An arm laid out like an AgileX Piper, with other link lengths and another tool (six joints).
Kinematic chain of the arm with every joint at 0, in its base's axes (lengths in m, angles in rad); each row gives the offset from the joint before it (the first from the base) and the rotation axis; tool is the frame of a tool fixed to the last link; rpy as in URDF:
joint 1: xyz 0 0 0.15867 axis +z
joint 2: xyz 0 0 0 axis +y
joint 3: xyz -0.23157 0 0.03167 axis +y
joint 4: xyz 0.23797 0 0.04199 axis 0.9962 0 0.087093
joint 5: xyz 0 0 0 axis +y
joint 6: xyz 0.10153 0 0.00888 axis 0.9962 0 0.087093
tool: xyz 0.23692 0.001 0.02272 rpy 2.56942 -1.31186 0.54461
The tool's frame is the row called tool.
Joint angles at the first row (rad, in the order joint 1, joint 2, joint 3, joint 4, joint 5, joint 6):
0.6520, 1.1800, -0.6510, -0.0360, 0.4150, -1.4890
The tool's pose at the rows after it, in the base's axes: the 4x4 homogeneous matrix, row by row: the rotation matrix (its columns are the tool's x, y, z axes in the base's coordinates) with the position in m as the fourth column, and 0 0 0 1 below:
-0.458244, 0.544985, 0.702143, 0.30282; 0.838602, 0.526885, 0.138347, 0.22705; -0.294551, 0.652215, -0.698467, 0.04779; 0, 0, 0, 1
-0.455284, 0.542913, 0.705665, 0.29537; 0.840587, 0.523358, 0.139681, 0.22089; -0.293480, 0.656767, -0.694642, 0.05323; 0, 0, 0, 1
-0.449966, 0.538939, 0.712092, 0.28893; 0.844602, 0.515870, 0.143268, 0.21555; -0.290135, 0.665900, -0.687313, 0.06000; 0, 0, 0, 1
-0.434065, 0.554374, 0.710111, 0.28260; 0.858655, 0.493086, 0.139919, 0.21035; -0.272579, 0.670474, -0.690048, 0.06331; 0, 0, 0, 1
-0.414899, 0.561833, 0.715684, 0.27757; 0.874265, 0.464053, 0.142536, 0.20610; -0.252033, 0.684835, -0.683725, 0.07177; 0, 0, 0, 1
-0.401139, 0.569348, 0.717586, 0.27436; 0.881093, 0.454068, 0.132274, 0.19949; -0.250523, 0.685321, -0.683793, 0.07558; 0, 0, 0, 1
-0.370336, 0.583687, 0.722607, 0.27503; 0.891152, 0.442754, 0.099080, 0.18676; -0.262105, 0.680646, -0.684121, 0.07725; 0, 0, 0, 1
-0.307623, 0.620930, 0.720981, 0.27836; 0.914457, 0.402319, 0.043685, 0.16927; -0.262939, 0.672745, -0.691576, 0.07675; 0, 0, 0, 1
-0.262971, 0.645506, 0.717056, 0.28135; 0.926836, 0.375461, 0.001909, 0.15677; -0.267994, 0.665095, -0.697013, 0.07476; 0, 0, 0, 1
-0.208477, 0.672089, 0.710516, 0.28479; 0.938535, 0.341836, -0.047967, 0.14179; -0.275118, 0.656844, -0.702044, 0.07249; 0, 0, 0, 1
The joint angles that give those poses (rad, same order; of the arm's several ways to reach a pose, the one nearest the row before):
0.6520, 1.1160, -0.6230, -0.0360, 0.4500, -1.4869
0.6520, 1.0520, -0.5990, -0.0360, 0.4840, -1.4860
0.6520, 0.9860, -0.5770, -0.0360, 0.5160, -1.4830
0.6520, 0.9330, -0.5580, -0.0360, 0.5460, -1.4560
0.6520, 0.8670, -0.5430, -0.0360, 0.5790, -1.4291
0.6520, 0.8270, -0.5400, -0.0510, 0.6160, -1.4050
0.6530, 0.7960, -0.5390, -0.1010, 0.6550, -1.3481
0.6530, 0.7760, -0.5390, -0.1700, 0.6950, -1.2419
0.6530, 0.7730, -0.5390, -0.2190, 0.7180, -1.1699
0.6531, 0.7720, -0.5390, -0.2751, 0.7450, -1.0869

